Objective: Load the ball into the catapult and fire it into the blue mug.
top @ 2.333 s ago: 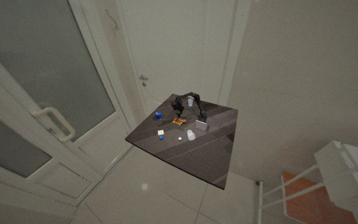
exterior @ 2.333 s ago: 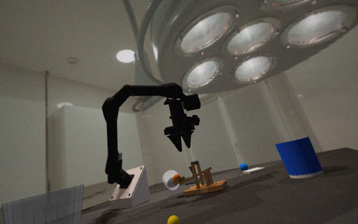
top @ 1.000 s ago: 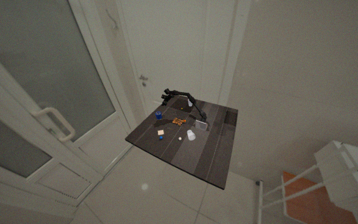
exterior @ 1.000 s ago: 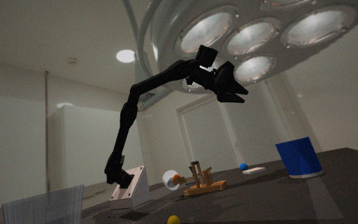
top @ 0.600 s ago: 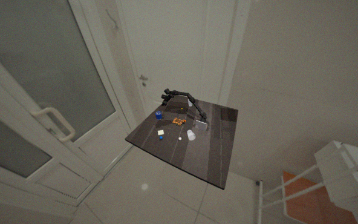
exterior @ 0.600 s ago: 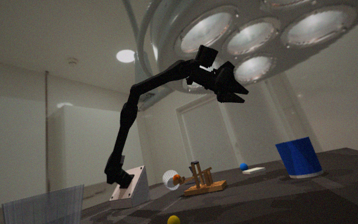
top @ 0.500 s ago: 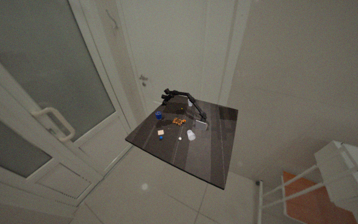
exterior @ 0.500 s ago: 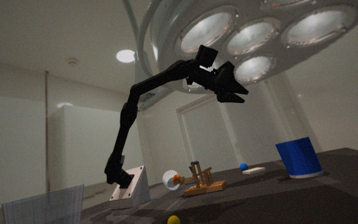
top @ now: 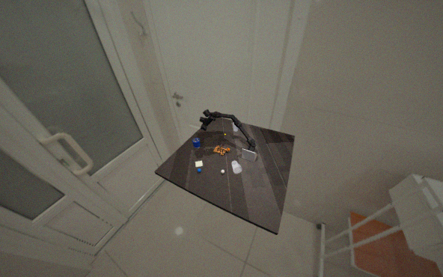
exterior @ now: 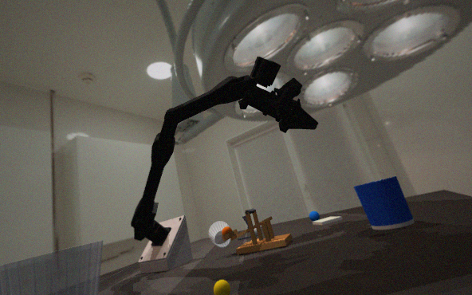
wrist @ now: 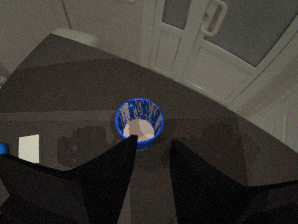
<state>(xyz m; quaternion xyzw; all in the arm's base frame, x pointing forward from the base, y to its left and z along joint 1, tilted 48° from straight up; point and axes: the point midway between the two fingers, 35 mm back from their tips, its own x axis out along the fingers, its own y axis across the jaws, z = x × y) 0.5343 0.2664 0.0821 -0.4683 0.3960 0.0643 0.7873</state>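
Now: gripper tip 34 cm past the orange ball, 21 cm above it and 6 cm to the left of it. The rest, counted from my gripper tip: flat block 26 cm to the left, 26 cm below, 16 cm behind; wooden catapult 28 cm behind, 22 cm below, 2 cm to the right; blue mug 24 cm below, 6 cm ahead, 5 cm to the left.
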